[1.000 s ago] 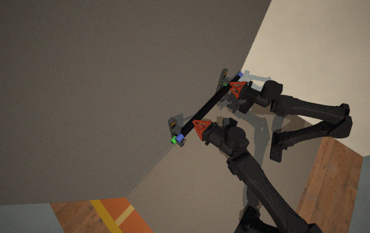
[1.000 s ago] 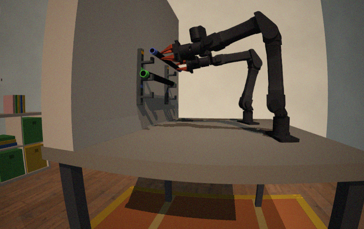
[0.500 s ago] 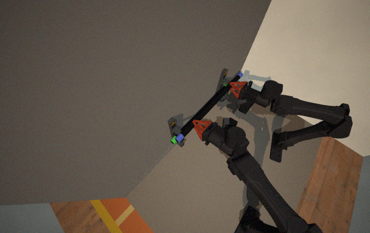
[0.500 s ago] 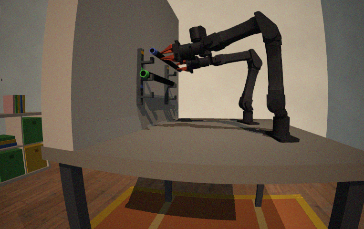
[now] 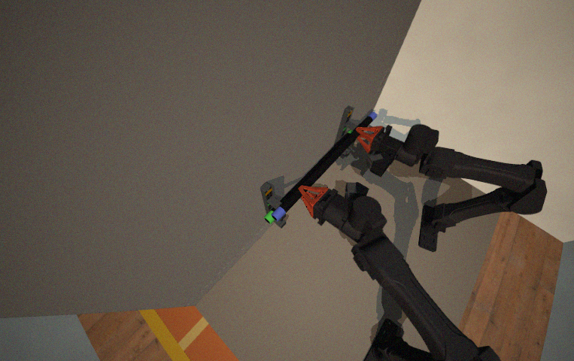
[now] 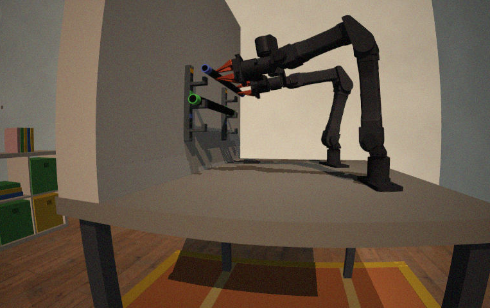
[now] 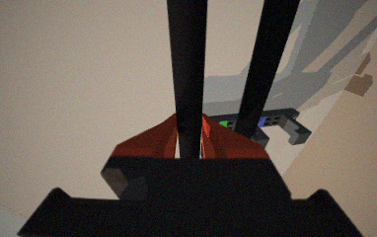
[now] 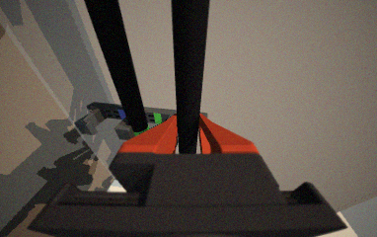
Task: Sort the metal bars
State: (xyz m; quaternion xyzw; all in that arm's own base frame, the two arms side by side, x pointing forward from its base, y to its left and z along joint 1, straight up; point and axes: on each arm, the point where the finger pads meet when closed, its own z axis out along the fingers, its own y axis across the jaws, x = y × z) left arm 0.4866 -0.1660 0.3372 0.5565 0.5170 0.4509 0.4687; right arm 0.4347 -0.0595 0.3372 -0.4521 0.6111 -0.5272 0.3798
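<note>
My right gripper is now 20 mm short of the blue-ended bar and 140 mm to the right of it. Also, from my right hand: green-ended bar: 60 mm ahead, 150 mm to the left, 90 mm below; then grey wall panel: 170 mm ahead, 150 mm to the left, 90 mm above.
Now: left hand 14 cm to the left of the green-ended bar, 9 cm above it and 3 cm short of it. Also, from my left hand: blue-ended bar (15 cm to the right, 1 cm behind); then grey wall panel (14 cm to the right, 13 cm ahead, 9 cm above).
</note>
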